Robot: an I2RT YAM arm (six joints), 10 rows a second.
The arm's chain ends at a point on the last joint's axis. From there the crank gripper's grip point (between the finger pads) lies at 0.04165 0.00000 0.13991 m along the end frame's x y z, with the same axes.
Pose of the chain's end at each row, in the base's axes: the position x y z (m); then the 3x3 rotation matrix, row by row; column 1 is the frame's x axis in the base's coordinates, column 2 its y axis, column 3 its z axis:
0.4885 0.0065 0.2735; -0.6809 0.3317 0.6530; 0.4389 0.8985 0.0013; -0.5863 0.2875 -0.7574
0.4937 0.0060 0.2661; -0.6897 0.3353 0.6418; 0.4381 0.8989 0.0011; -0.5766 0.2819 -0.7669
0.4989 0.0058 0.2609; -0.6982 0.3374 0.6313; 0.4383 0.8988 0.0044; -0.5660 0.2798 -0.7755
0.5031 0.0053 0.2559; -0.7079 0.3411 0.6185; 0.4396 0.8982 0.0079; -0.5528 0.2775 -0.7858
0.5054 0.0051 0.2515; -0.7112 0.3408 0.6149; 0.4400 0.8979 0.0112; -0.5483 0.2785 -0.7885
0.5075 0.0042 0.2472; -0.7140 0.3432 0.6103; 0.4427 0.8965 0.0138; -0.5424 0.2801 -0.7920
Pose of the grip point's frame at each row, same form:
0.5515 0.0250 0.1431; -0.6809 0.3317 0.6530; 0.4389 0.8985 0.0013; -0.5863 0.2875 -0.7574
0.5548 0.0244 0.1348; -0.6897 0.3353 0.6418; 0.4381 0.8989 0.0011; -0.5766 0.2819 -0.7669
0.5581 0.0247 0.1288; -0.6982 0.3374 0.6313; 0.4383 0.8988 0.0044; -0.5660 0.2798 -0.7755
0.5602 0.0247 0.1229; -0.7079 0.3411 0.6185; 0.4396 0.8982 0.0079; -0.5528 0.2775 -0.7858
0.5618 0.0250 0.1183; -0.7112 0.3408 0.6149; 0.4400 0.8979 0.0112; -0.5483 0.2785 -0.7885
0.5631 0.0246 0.1138; -0.7140 0.3432 0.6103; 0.4427 0.8965 0.0138; -0.5424 0.2801 -0.7920

